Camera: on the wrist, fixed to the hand. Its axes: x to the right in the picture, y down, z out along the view.
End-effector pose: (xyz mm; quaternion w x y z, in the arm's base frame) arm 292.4 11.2 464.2 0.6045 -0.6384 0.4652 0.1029
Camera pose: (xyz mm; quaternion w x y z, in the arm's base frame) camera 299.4 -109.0 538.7 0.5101 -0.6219 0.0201 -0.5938
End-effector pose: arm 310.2 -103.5 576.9 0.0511 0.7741 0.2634 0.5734
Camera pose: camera 176.2 -61.9 596.0 0.1940 0.2115 0.8466 0.4483
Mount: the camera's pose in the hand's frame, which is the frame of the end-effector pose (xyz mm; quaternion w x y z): 8.6 -75.1 -119.7 0.6537 0.2280 0.2179 -0.6879
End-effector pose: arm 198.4 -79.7 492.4 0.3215 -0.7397 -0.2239 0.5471
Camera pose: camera 316.7 -49.4 564.1 0.8040 -0.3754 -0.4604 0.0263
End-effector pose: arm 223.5 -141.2 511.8 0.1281 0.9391 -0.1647 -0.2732
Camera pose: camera 314.8 -57.9 580.8 0.2824 -0.8159 -0.5039 0.0245
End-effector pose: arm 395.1 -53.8 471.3 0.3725 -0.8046 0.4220 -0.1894
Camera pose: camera 366.3 -85.9 606.1 0.2047 -0.6900 -0.2396 -0.6516
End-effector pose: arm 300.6 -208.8 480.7 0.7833 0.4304 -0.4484 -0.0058
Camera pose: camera 418.7 -179.4 408.5 0.5077 0.7697 0.1723 -0.3466
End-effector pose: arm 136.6 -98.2 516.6 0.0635 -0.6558 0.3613 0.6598
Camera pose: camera 275.4 -113.7 493.7 0.5662 -0.8065 -0.0507 0.1624
